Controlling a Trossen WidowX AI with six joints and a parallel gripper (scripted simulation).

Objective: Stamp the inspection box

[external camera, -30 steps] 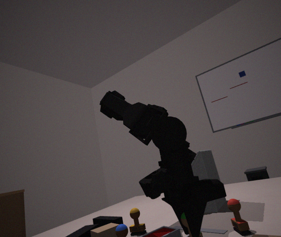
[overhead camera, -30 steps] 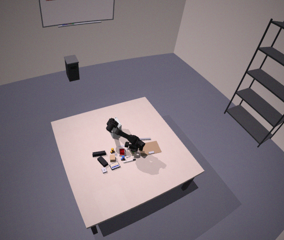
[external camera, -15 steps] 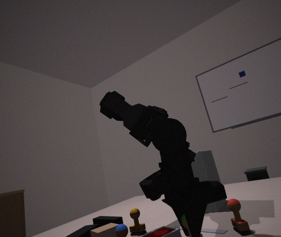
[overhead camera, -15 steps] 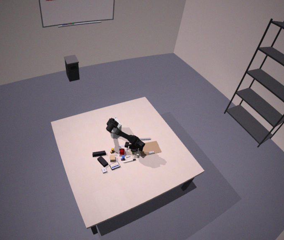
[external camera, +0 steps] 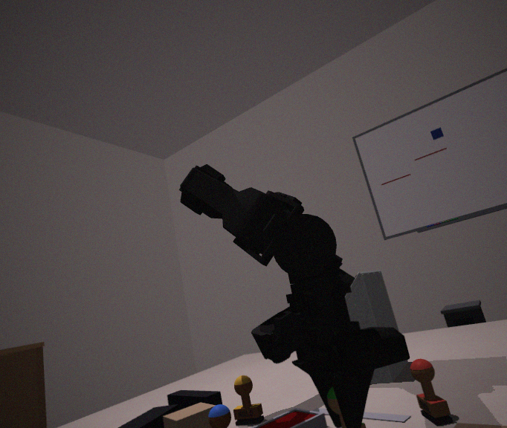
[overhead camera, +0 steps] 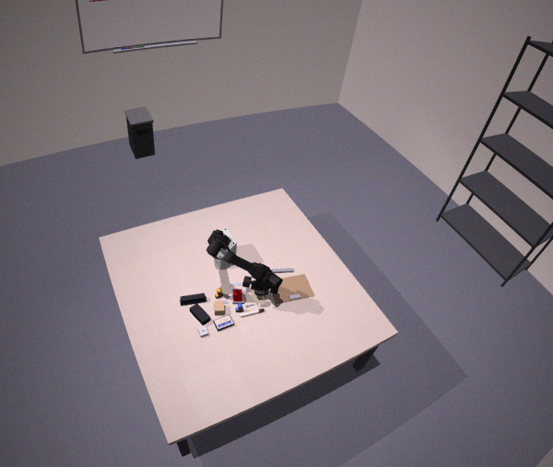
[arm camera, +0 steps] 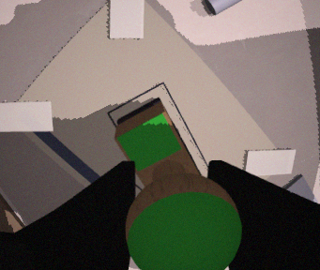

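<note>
The cream card is 10 mm ahead of my gripper tip and 30 mm below it. Also, from my gripper tip: red ink pad 60 mm behind, 100 mm to the right, 20 mm below; red-knobbed stamp 80 mm behind, 80 mm to the left; marker 80 mm ahead, 70 mm to the right, 10 mm below.
</note>
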